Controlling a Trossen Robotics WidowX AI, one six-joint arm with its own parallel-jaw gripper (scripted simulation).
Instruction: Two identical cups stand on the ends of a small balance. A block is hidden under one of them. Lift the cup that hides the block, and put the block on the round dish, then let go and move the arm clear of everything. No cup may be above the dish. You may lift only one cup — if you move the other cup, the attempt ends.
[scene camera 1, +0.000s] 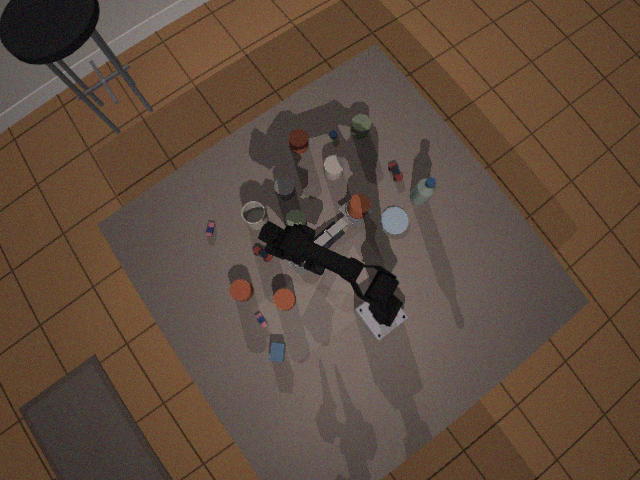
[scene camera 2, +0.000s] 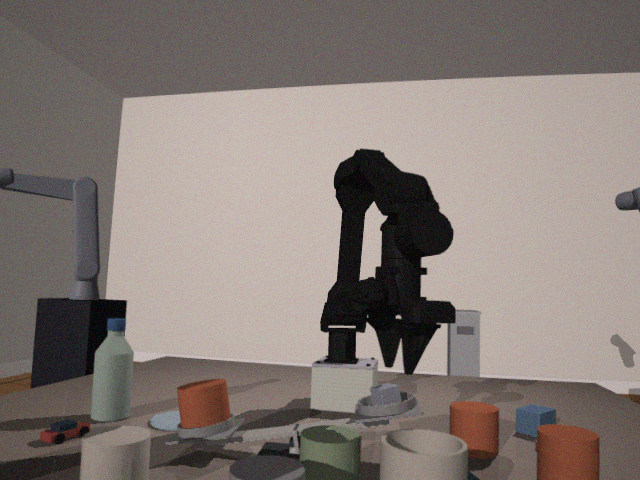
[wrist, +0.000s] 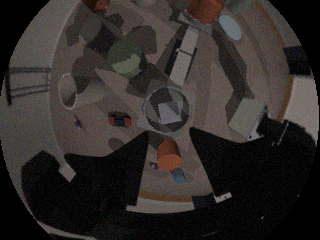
same spot on balance: (wrist: 159, 92) = (scene camera 2: 366, 415)
